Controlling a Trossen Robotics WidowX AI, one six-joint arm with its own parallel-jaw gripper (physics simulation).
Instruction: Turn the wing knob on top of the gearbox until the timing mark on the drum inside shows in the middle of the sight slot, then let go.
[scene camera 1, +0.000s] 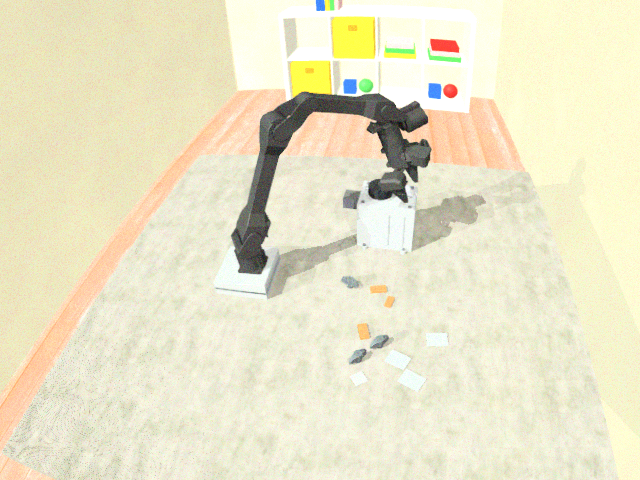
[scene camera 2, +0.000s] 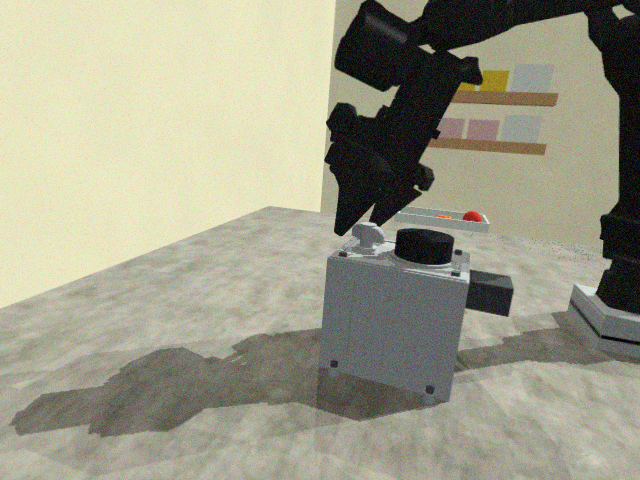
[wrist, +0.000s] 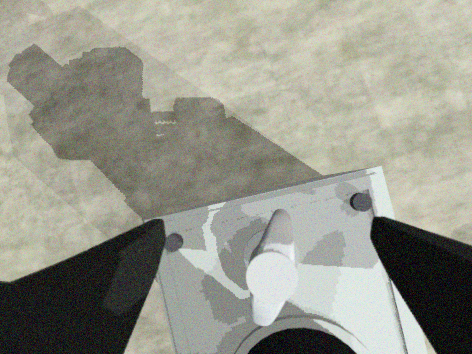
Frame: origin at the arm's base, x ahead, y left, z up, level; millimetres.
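Seen in the pictures: gripper, fingertip midpoint: (scene camera 1: 411, 192) (scene camera 2: 355, 231) (wrist: 267, 228); arm's base at its link origin: (scene camera 1: 253, 264) (scene camera 2: 626, 305).
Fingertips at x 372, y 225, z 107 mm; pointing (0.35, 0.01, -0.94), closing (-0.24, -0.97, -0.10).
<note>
Offsets run from my fingertips to a thing's top centre. "pt": to the spot under its first point. Level surfaces: height alone.
The gearbox @(dx -83, dy +4, dz +17 mm) (scene camera 1: 385, 224) (scene camera 2: 395, 320) (wrist: 350, 295) is a pale grey box standing upright on the mat. Its light grey wing knob @(dx -16, dy +2, dz +17 mm) (scene camera 2: 368, 233) (wrist: 271, 277) stands on top near one edge, beside a round black cap @(pt dx -86, dy -16, dz +9 mm) (scene camera 1: 378, 189) (scene camera 2: 424, 246) (wrist: 300, 342). In the wrist view the knob's wings run nearly up and down, leaning slightly right at the top. My gripper (scene camera 1: 410, 190) (scene camera 2: 355, 227) (wrist: 267, 228) is open, its fingers wide apart on either side of the knob and clear of it. I cannot make out the sight slot, the drum or the timing mark.
A dark block @(pt dx -158, dy -15, dz -31 mm) (scene camera 1: 351, 199) (scene camera 2: 490, 292) sticks out from the gearbox's side. Small orange pieces @(dx -57, dy -212, dz -149 mm) (scene camera 1: 378, 289), grey lumps @(dx -129, dy -210, dz -127 mm) (scene camera 1: 349, 281) and pale squares @(dx +52, dy -464, dz -152 mm) (scene camera 1: 412, 380) lie on the mat @(dz -155 mm) (scene camera 1: 206, 392). A low white tray (scene camera 2: 465, 226) with a red ball (scene camera 2: 471, 217) is behind the gearbox.
</note>
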